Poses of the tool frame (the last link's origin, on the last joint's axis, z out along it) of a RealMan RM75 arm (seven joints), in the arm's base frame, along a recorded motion.
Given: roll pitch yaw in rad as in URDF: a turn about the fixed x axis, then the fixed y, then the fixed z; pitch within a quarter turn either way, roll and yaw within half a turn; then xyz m.
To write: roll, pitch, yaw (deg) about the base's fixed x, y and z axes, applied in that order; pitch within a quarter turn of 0, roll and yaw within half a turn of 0; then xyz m. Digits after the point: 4 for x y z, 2 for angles.
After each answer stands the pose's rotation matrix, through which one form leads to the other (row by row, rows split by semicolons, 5 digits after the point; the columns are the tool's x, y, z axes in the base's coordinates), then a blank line. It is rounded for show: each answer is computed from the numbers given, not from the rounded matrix.
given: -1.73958 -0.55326 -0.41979 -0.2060 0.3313 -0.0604
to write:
-99.67 -31.70 -24.05 -0.2060 0.3313 -0.0604
0.77694 0.40456 0.48238; -0.34677 -0.36452 0.86422; 0.52546 -0.83873 -0.14292

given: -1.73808 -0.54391 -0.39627 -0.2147 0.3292 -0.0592
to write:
-99.58 -31.16 -22.70 -0.2147 0.3292 -0.0592
0.78938 0.40645 0.46008; -0.33028 -0.35055 0.87637; 0.51749 -0.84375 -0.14248

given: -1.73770 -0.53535 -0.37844 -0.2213 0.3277 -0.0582
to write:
-99.56 -30.67 -21.68 -0.2213 0.3277 -0.0582
0.79923 0.40608 0.44309; -0.31778 -0.34024 0.88502; 0.51014 -0.84814 -0.14289

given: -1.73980 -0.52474 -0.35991 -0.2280 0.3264 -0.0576
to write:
-99.68 -30.07 -20.62 -0.2280 0.3264 -0.0576
0.81000 0.40297 0.42604; -0.30480 -0.33135 0.89292; 0.50099 -0.85312 -0.14557

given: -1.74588 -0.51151 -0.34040 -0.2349 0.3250 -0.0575
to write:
-100.03 -29.31 -19.50 -0.2349 0.3250 -0.0575
0.82197 0.39620 0.40913; -0.29113 -0.32512 0.89974; 0.48949 -0.85868 -0.15190

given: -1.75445 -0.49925 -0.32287 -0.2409 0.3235 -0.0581
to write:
-100.52 -28.60 -18.50 -0.2409 0.3235 -0.0581
0.83258 0.38845 0.39487; -0.27856 -0.32254 0.90464; 0.47877 -0.86318 -0.16033

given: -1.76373 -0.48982 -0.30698 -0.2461 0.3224 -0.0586
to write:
-101.05 -28.06 -17.59 -0.2461 0.3224 -0.0586
0.84116 0.38221 0.38256; -0.26665 -0.32230 0.90831; 0.47047 -0.86605 -0.16919

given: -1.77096 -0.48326 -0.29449 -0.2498 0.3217 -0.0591
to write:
-101.47 -27.69 -16.87 -0.2498 0.3217 -0.0591
0.84736 0.37808 0.37287; -0.25701 -0.32245 0.91103; 0.46467 -0.86781 -0.17606

